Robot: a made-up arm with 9 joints.
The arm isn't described. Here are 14 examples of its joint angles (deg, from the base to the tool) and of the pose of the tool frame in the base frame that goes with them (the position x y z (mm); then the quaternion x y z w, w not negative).
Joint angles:
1: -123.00 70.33 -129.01 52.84 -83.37 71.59 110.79 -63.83 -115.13
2: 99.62 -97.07 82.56 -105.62 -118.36 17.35 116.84 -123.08 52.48
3: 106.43 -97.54 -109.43 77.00 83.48 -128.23 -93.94 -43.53 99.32
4: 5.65 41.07 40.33 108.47 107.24 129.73 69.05 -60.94 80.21
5: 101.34 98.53 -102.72 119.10 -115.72 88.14 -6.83 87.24 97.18
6: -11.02 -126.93 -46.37 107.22 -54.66 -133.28 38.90 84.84 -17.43
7: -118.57 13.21 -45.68 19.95 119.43 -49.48 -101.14 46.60 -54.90
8: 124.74 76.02 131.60 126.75 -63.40 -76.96 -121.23 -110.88 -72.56
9: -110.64 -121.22 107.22 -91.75 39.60 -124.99 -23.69 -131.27 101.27
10: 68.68 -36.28 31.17 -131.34 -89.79 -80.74 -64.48 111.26 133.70
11: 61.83 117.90 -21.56 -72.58 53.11 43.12 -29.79 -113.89 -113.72
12: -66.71 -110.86 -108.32 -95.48 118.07 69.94 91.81 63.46 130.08
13: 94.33 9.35 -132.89 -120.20 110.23 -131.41 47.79 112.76 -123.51
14: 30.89 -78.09 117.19 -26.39 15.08 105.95 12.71 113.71 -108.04
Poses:
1: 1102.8 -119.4 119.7 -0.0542 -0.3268 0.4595 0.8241
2: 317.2 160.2 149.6 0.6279 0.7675 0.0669 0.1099
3: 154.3 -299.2 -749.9 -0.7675 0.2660 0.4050 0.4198
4: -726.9 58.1 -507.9 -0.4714 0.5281 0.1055 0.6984
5: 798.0 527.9 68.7 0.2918 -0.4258 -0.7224 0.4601
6: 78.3 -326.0 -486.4 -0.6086 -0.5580 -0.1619 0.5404
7: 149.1 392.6 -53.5 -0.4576 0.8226 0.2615 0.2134
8: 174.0 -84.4 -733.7 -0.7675 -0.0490 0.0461 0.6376
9: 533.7 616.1 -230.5 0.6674 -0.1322 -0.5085 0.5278
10: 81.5 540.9 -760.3 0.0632 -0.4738 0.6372 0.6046
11: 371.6 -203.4 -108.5 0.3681 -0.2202 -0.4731 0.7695
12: 95.6 -1018.4 -480.7 -0.2898 -0.6573 -0.3734 0.5870
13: 392.7 405.8 -743.7 0.7357 0.0735 -0.5919 0.3209
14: -190.4 -302.5 892.7 -0.9292 -0.2668 -0.1527 0.2051
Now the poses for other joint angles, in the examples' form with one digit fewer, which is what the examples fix.
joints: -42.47 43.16 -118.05 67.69 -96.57 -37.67 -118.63 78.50 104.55
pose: 552 -384 295 0.658 -0.456 -0.591 0.100
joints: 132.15 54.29 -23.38 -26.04 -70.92 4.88 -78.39 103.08 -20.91
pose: -765 525 -57 0.674 -0.583 0.434 0.132
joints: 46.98 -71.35 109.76 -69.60 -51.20 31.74 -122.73 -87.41 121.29
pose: -143 166 22 -0.468 -0.689 0.353 0.426
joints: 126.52 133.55 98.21 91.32 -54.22 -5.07 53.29 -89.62 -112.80
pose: -487 164 -364 -0.186 -0.794 0.513 0.270
